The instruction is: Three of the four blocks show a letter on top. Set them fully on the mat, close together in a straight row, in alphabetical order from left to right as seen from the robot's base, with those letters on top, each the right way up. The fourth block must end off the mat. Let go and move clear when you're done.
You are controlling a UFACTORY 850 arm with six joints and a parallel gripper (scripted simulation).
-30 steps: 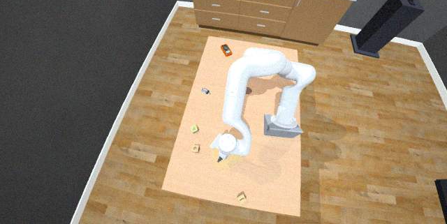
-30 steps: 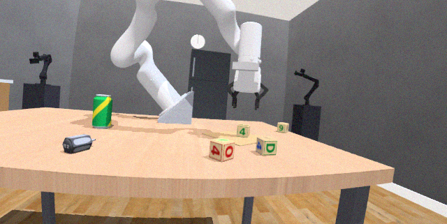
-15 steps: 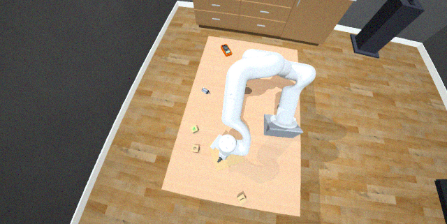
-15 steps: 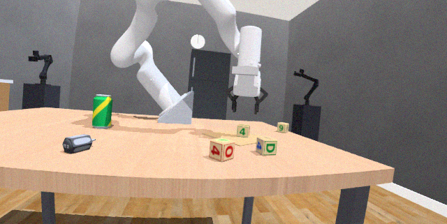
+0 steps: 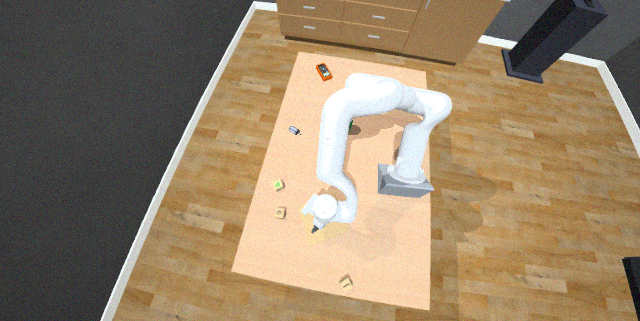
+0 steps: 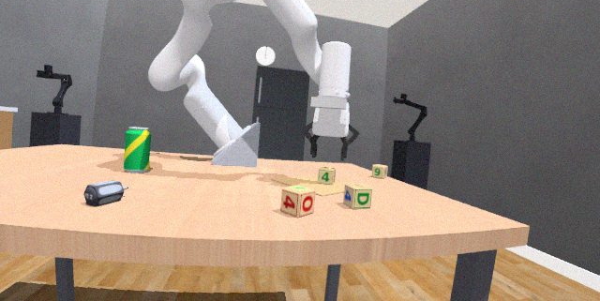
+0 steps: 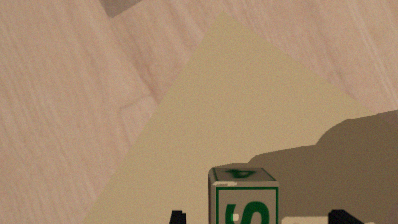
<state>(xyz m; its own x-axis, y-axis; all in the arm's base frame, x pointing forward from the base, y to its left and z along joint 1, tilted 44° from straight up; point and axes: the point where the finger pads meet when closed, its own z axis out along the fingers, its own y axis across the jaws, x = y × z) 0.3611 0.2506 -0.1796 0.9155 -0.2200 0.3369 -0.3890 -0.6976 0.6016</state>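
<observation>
Right now the tan mat is 2 cm to the right of my hand and 9 cm below it. The rest, counted from my hand: grey device (26 cm ahead, 45 cm to the right, 7 cm below); then yellow can (2 cm behind, 53 cm to the right, 2 cm below).
</observation>
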